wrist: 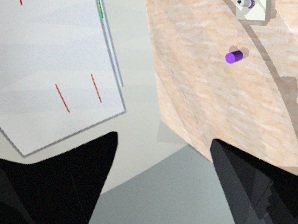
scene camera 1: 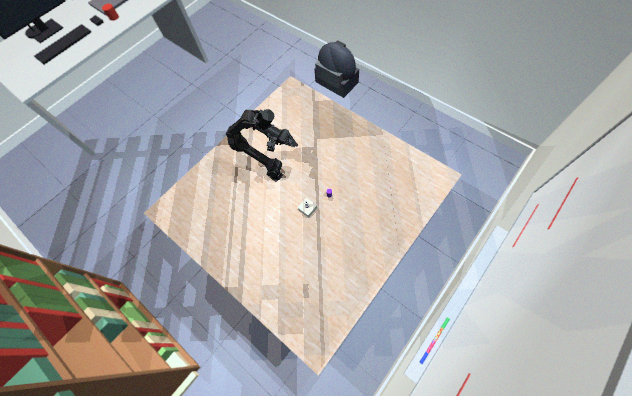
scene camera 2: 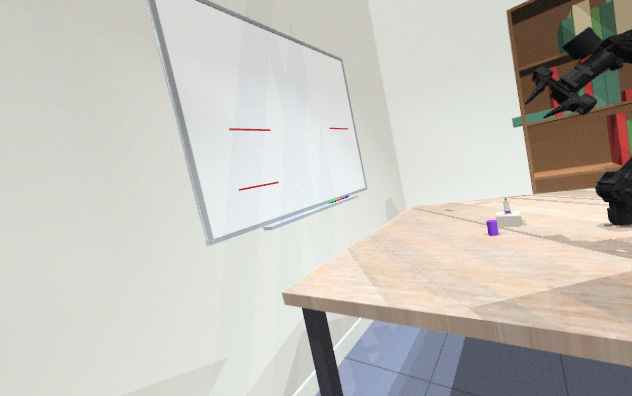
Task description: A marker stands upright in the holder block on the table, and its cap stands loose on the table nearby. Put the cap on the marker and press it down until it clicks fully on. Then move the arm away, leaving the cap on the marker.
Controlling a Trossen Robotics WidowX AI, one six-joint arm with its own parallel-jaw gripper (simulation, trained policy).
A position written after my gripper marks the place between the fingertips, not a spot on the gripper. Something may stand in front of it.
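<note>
Looking through the wrist view, I find my gripper (wrist: 165, 141). Scene camera 2 gives me my gripper (scene camera 2: 534, 110) too.
</note>
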